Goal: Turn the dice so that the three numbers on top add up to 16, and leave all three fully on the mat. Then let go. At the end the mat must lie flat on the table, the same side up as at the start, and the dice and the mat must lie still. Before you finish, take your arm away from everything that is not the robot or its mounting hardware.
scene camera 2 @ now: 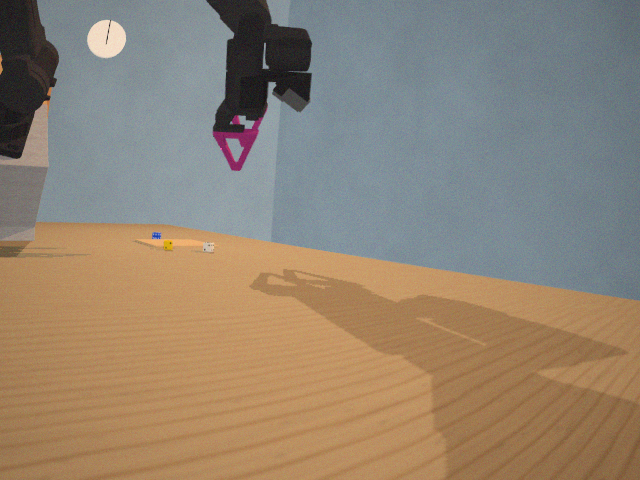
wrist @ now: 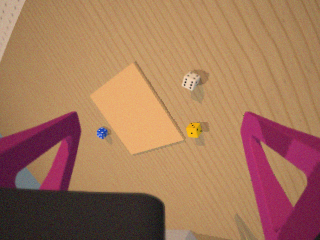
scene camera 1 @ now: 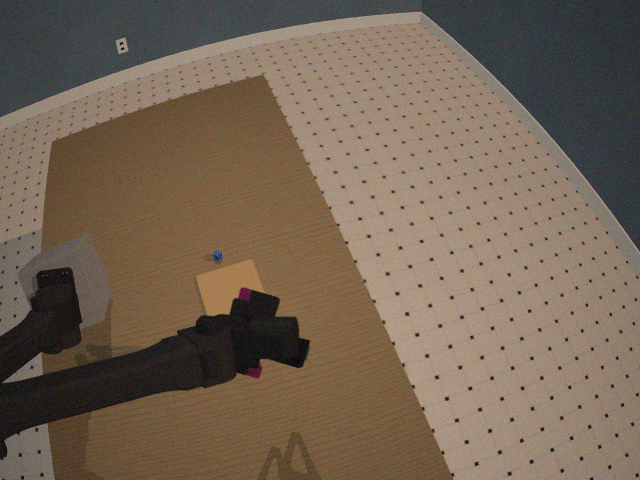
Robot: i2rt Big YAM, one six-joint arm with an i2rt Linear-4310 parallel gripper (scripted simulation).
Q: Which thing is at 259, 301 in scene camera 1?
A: My gripper.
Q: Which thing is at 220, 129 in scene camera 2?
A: My gripper.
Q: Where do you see a light orange mat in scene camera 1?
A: At 218, 288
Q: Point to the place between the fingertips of my gripper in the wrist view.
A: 160, 121
